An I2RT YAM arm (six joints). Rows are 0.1 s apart.
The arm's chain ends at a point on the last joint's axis. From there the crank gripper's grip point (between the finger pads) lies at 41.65 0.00 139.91 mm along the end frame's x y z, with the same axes.
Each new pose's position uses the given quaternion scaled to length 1; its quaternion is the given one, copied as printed.
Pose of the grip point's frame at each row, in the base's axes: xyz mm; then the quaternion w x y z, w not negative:
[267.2, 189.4, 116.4, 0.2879, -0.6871, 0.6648, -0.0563]
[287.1, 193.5, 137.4, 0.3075, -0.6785, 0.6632, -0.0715]
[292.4, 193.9, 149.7, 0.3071, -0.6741, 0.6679, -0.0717]
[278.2, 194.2, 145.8, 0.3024, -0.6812, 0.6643, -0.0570]
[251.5, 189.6, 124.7, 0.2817, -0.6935, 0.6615, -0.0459]
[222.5, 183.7, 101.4, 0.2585, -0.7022, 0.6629, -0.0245]
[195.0, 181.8, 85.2, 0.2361, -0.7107, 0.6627, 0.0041]
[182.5, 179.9, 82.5, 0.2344, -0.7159, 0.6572, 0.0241]
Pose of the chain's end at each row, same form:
[198.3, 183.9, 245.0, 0.2879, -0.6871, 0.6648, -0.0563]
[211.9, 187.7, 262.4, 0.3075, -0.6785, 0.6632, -0.0715]
[217.4, 188.7, 274.8, 0.3071, -0.6741, 0.6679, -0.0717]
[206.5, 186.3, 272.7, 0.3024, -0.6812, 0.6643, -0.0570]
[185.4, 182.7, 254.7, 0.2817, -0.6935, 0.6615, -0.0459]
[164.7, 176.8, 235.3, 0.2585, -0.7022, 0.6629, -0.0245]
[147.0, 173.2, 222.8, 0.2361, -0.7107, 0.6627, 0.0041]
[138.6, 167.2, 221.1, 0.2344, -0.7159, 0.6572, 0.0241]

